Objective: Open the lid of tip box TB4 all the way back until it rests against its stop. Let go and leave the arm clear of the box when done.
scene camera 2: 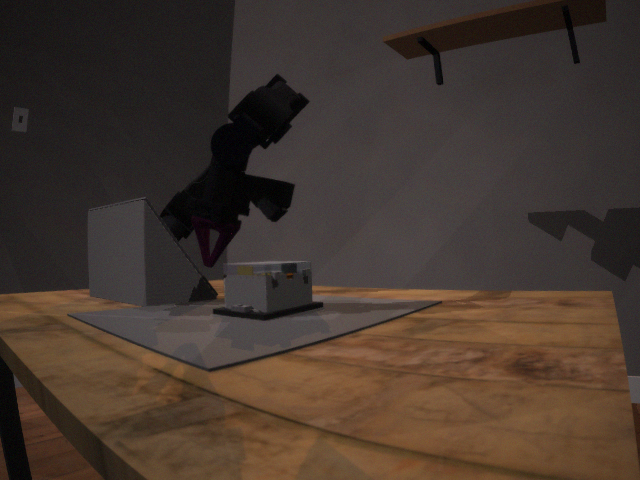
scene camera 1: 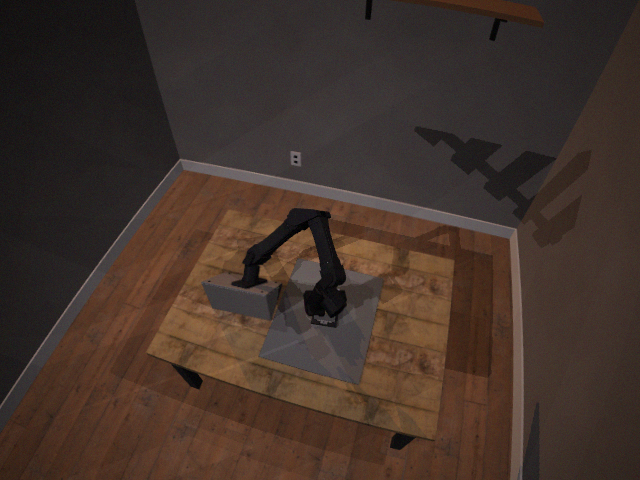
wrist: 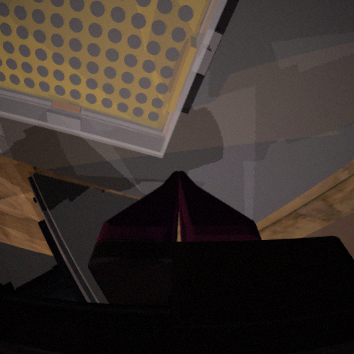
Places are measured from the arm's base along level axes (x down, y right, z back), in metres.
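Pixels of known places: gripper, fingertip midpoint: [scene camera 2: 208, 266] [scene camera 1: 308, 314] [wrist: 178, 178]; arm's base at its link origin: [scene camera 2: 154, 249] [scene camera 1: 250, 283] [wrist: 73, 279].
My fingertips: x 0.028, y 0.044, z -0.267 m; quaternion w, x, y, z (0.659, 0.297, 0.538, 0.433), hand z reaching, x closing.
Note:
For each thing: its middle in the pictures, then the offset to it from my fingertips. "spot": a spot on its surface instead. Level surfaces: height alone.
- tip box at the middle of its body: [wrist: 81, 24] [scene camera 2: 269, 287] [scene camera 1: 326, 304] dx +0.035, dy -0.084, dz -0.049 m
- thin black base at a spot on its surface: [scene camera 2: 267, 315] spot: dx +0.067, dy -0.021, dz -0.111 m
- grey mat at its surface level: dx +0.074 m
- wooden table at its surface level: dx +0.077 m
A tip box [scene camera 1: 324, 321] [scene camera 2: 245, 292] with pale walls stands upright on a thin black base [scene camera 2: 267, 315]. Its clear lid [scene camera 2: 258, 266] [wrist: 100, 65] looks closed, and a yellow rack with round holes shows through it in the wrist view. I cannot read a TB4 label. My gripper [scene camera 2: 208, 263] [wrist: 178, 178] is shut, with its magenta fingertips together and nothing between them. The fingertips are apart from the box, just off its near corner in the wrist view and about lid height in scene camera 2. In scene camera 1 the wrist hides the fingers and part of the box.
The base stands on a grey mat [scene camera 1: 289, 346] [scene camera 2: 206, 351] on the wooden table [scene camera 1: 403, 356] [scene camera 2: 413, 408]. A grey mounting block [scene camera 1: 237, 301] [scene camera 2: 116, 253] under the arm's foot is beside the mat. A wall shelf [scene camera 1: 475, 7] [scene camera 2: 496, 25] is high above.

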